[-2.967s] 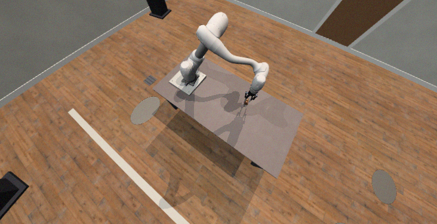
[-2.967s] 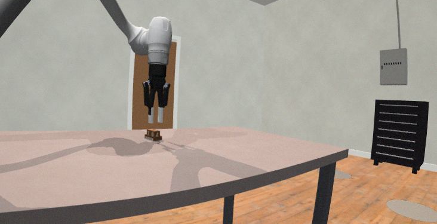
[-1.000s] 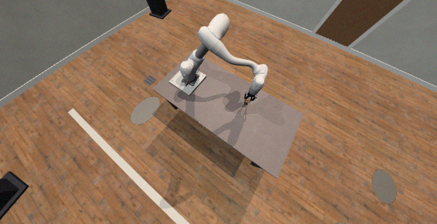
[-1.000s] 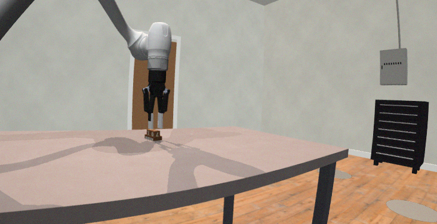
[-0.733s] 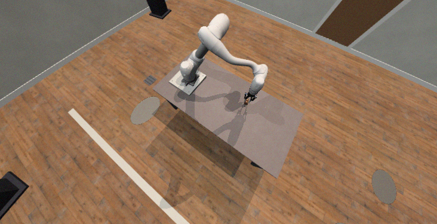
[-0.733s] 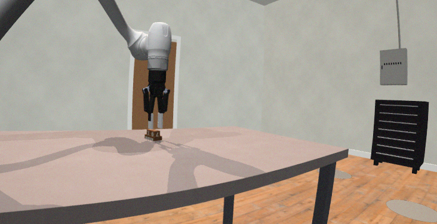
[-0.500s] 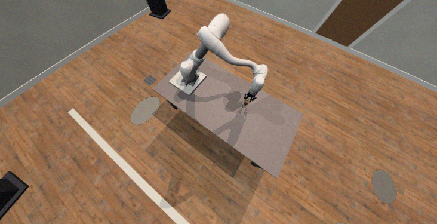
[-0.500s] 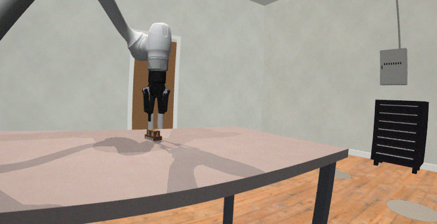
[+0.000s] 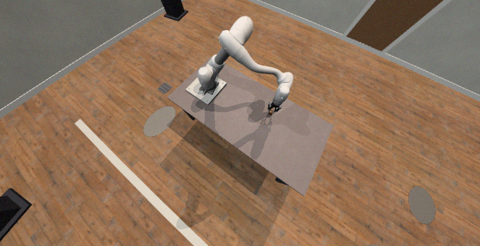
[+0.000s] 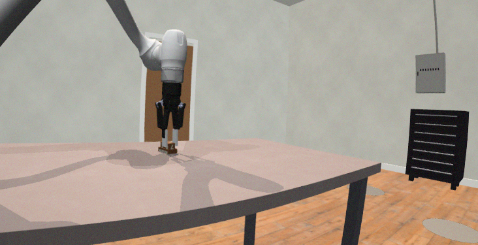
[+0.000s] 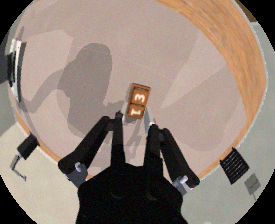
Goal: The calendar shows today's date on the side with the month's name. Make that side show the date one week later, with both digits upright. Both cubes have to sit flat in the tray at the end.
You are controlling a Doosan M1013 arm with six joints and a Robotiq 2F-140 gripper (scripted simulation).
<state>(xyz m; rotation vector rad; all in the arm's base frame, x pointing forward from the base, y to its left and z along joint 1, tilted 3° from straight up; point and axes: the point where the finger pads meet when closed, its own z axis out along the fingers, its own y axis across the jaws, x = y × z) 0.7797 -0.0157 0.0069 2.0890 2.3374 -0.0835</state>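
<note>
The wooden tray lies 5 cm below my hand and 2 cm to the left of it.
</note>
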